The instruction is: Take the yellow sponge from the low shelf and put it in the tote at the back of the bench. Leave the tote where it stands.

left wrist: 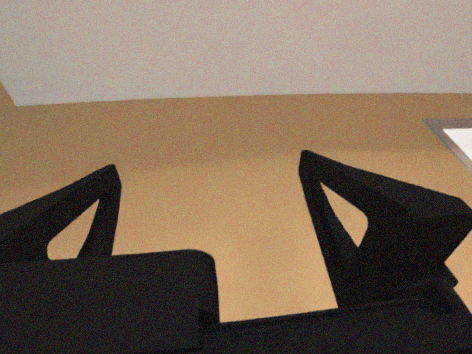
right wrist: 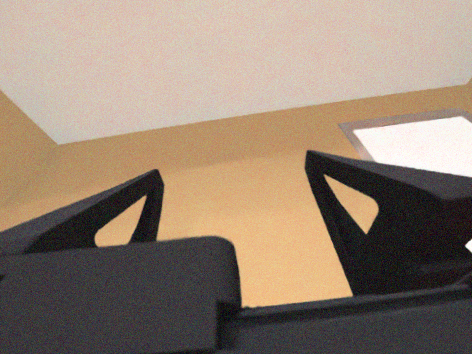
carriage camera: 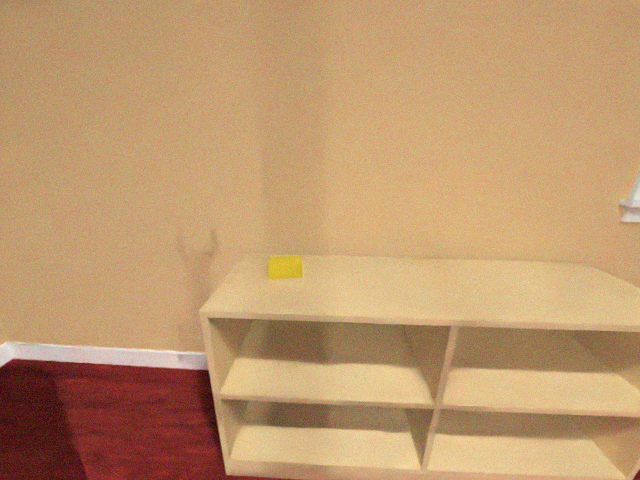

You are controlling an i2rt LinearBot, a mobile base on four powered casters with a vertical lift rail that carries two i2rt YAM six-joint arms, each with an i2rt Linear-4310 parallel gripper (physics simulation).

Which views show my left gripper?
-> The left wrist view only.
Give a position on a low wooden shelf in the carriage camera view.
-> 363, 360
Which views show my right gripper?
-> The right wrist view only.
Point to a yellow sponge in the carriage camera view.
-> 288, 266
